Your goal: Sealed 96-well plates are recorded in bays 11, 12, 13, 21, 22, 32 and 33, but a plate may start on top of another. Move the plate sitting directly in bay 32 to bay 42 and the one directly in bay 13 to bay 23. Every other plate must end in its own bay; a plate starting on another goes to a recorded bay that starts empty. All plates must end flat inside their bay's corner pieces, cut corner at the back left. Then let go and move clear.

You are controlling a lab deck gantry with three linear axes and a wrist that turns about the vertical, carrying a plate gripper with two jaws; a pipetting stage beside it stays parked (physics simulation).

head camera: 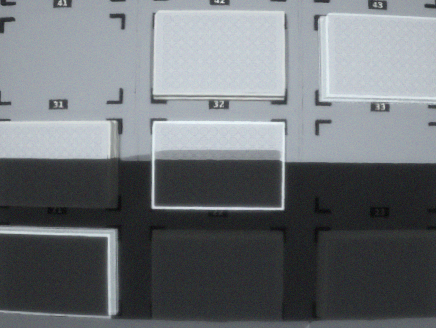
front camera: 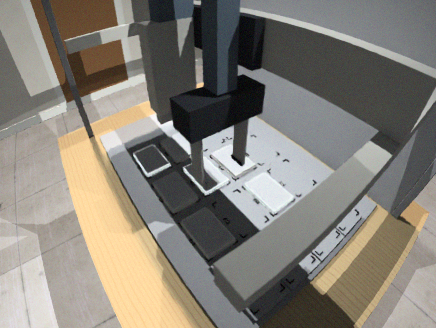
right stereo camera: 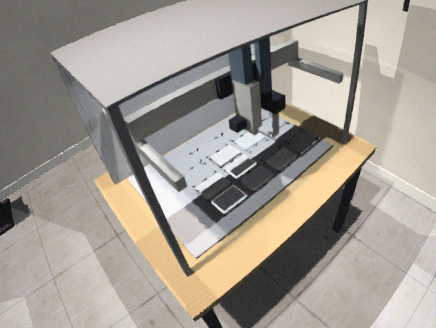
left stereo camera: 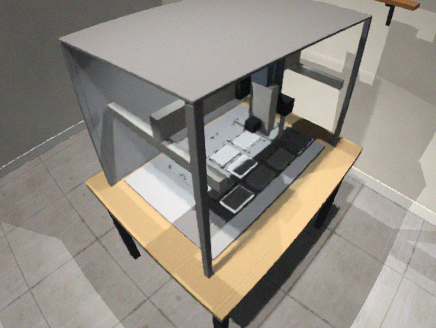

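Pixels of known places: gripper, fingertip midpoint: (front camera: 219,171) (right stereo camera: 266,130); robot's base, link origin: (head camera: 1,305) (front camera: 133,156) (right stereo camera: 224,214) (left stereo camera: 234,214).
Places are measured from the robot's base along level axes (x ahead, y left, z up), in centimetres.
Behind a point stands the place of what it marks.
Observation:
Plates lie flat in bay 32 (head camera: 220,52) @(x 22.9, y 25.7, z 1.4 cm) (front camera: 233,156), bay 33 (head camera: 380,57) @(x 38.3, y 25.5, z 1.4 cm) (front camera: 268,191) @(x 39.4, y 25.3, z 1.4 cm), bay 22 (head camera: 218,180) @(x 22.8, y 13.6, z 1.4 cm) and bay 21 (head camera: 55,175) @(x 7.2, y 13.9, z 1.4 cm). In the front row, plates lie in bay 11 (head camera: 55,275) @(x 7.2, y 4.2, z 1.4 cm) (front camera: 152,160) @(x 7.9, y 4.4, z 1.4 cm), bay 12 (head camera: 217,275) @(x 22.8, y 4.7, z 1.4 cm) and bay 13 (head camera: 377,275) @(x 38.2, y 4.6, z 1.4 cm) (front camera: 207,232) @(x 39.8, y 3.9, z 1.4 cm). Bay 23 shows bare deck; bay 42 lies mostly outside the head view. No stack can be made out. Cut corners are too faint to tell. My gripper (front camera: 222,174) @(x 35.8, y 10.5, z 15.9 cm) (right stereo camera: 275,134) is open and empty, raised above the deck around bays 13 and 23; the exact bay is unclear.
The parked pipetting stage (front camera: 171,75) (left stereo camera: 263,107) (right stereo camera: 247,107) stands beside the gripper. A grey rail (front camera: 300,215) @(x 61.6, y -1.6, z 40.0 cm) crosses the front camera's foreground. Enclosure posts (left stereo camera: 200,190) @(x -26.9, y -11.5, z 46.9 cm) (right stereo camera: 150,195) @(x -25.9, y -11.6, z 43.9 cm) stand at the deck's front. A dark shadow covers the front bays.

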